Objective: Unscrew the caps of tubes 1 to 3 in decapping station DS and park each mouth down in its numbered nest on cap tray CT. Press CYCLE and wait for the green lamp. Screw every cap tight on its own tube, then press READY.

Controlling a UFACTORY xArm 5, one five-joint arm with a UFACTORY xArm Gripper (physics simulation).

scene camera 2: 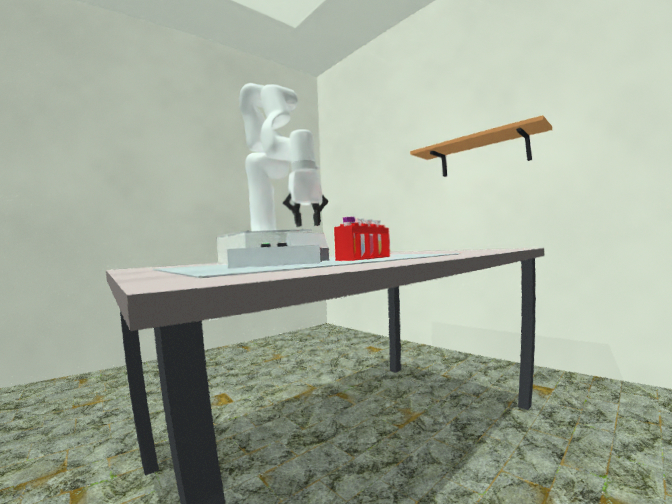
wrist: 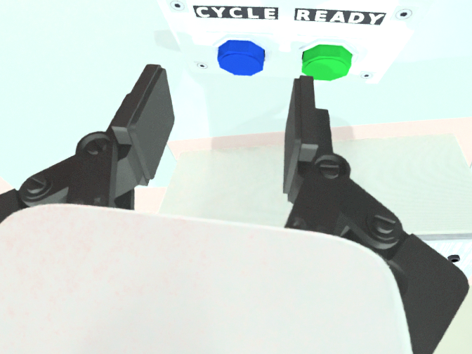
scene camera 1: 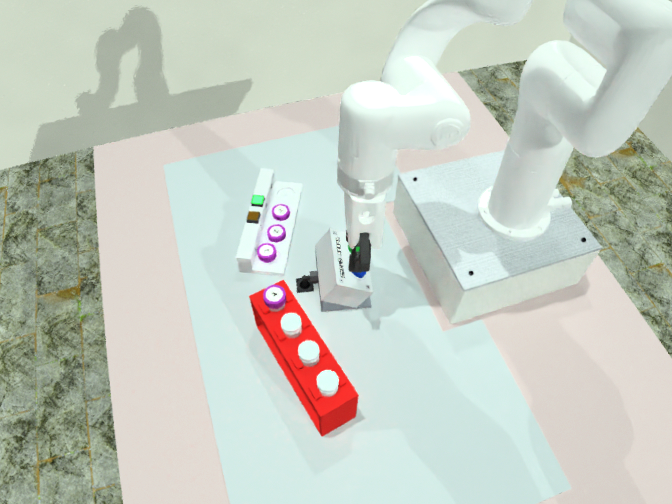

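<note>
Cap tray CT [scene camera 1: 275,266] [scene camera 2: 271,257] holds three purple-rimmed caps, cap 1 [scene camera 1: 266,252], cap 2 [scene camera 1: 276,232] and cap 3 [scene camera 1: 280,211], in a row. Its green lamp [scene camera 1: 257,200] is bright; the amber lamp [scene camera 1: 253,217] is dark. Red station DS [scene camera 1: 339,415] [scene camera 2: 344,244] holds three tubes without purple caps [scene camera 1: 291,323] [scene camera 1: 308,352] [scene camera 1: 327,381]. My gripper [scene camera 1: 359,270] [scene camera 2: 307,223] [wrist: 229,97] is open and empty above the button box [scene camera 1: 347,294]. In the wrist view, the blue CYCLE button [wrist: 241,58] shows beyond the finger gap and the green READY button [wrist: 326,62] beyond the right fingertip.
A fourth tube with a purple cap marked A [scene camera 1: 274,296] stands at the station's tray end. A small black fixture [scene camera 1: 305,283] is beside the button box. The robot's metal-topped base [scene camera 1: 445,217] is right of the box. A wooden shelf [scene camera 2: 483,137] hangs on the wall.
</note>
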